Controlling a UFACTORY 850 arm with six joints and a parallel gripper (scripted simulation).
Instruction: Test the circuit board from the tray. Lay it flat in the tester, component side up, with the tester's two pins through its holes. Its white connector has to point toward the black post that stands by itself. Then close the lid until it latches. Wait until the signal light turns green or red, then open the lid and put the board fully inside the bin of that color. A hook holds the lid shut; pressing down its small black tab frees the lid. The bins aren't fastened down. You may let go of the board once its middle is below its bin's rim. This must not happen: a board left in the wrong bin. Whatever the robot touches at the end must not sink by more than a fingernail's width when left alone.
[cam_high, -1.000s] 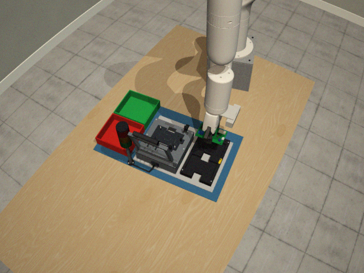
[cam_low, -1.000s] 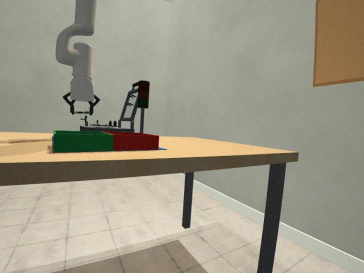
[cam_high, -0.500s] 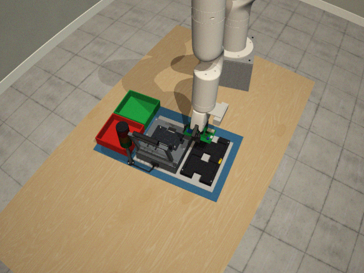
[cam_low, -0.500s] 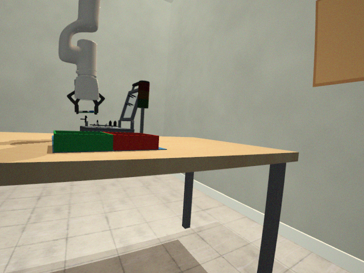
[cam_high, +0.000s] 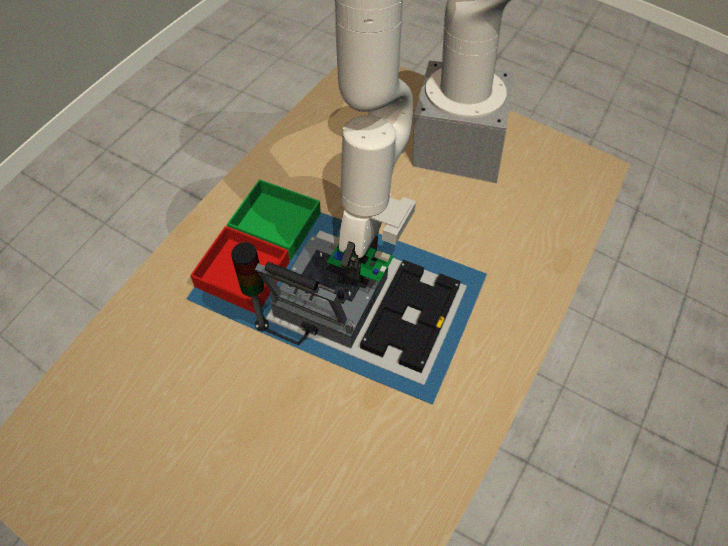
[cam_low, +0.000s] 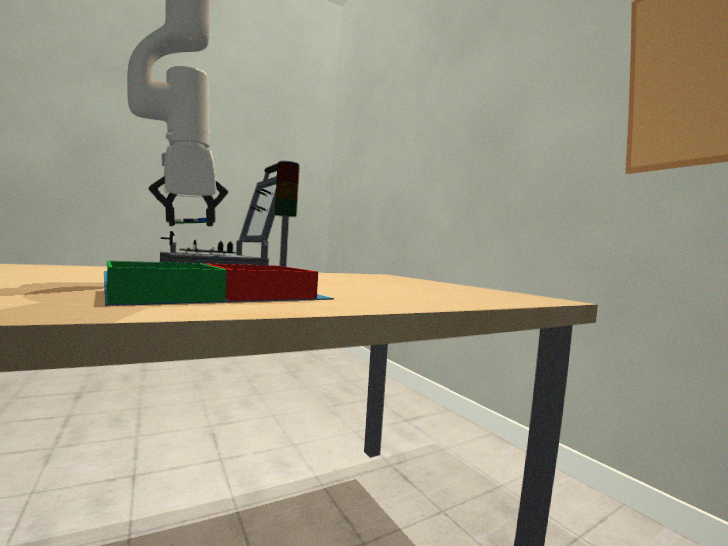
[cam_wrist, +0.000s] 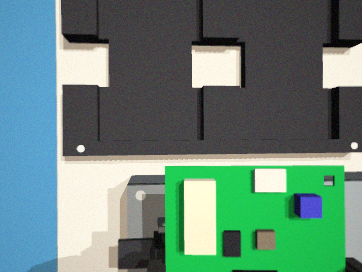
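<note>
Now: the latch hook 4 cm below my hand and 4 cm behind it. The rest, counted from my hand: green circuit board: right at my hand; clear lid: 15 cm ahead, 5 cm above, 2 cm to the right; red bin: 23 cm to the right, 12 cm below, 11 cm ahead.
</note>
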